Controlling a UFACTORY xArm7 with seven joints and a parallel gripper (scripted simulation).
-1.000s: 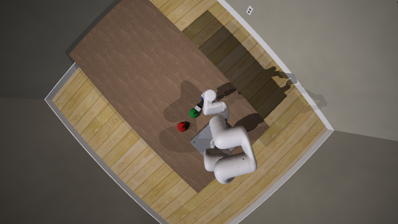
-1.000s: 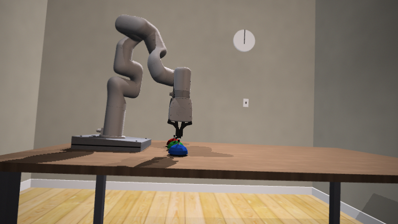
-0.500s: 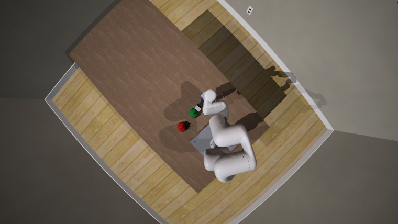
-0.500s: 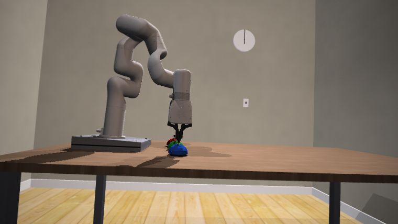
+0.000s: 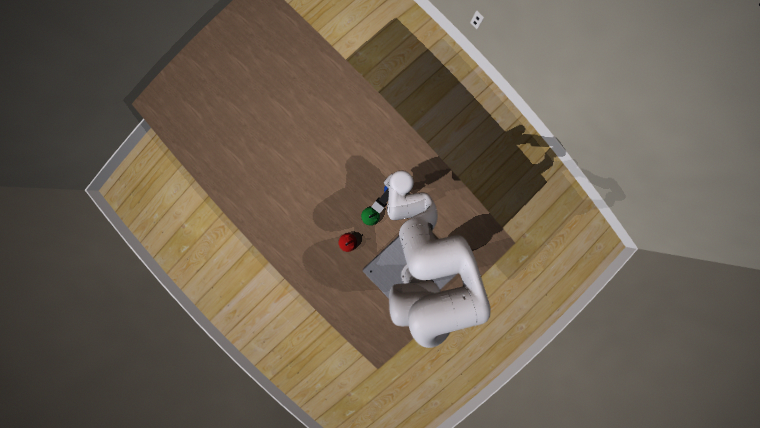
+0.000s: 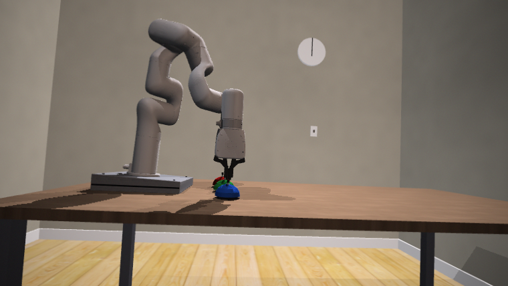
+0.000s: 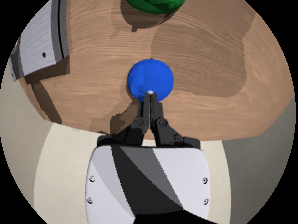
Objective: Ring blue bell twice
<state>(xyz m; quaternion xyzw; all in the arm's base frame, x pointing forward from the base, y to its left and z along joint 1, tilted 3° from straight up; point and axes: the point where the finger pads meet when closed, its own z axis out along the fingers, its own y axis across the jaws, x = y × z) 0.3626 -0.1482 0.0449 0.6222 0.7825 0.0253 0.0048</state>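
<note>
The blue bell is 40 mm below my hand. Also, from my hand: red bell 310 mm to the left, 70 mm behind, 40 mm below; green bell 150 mm to the left, 40 mm below, 40 mm behind.
</note>
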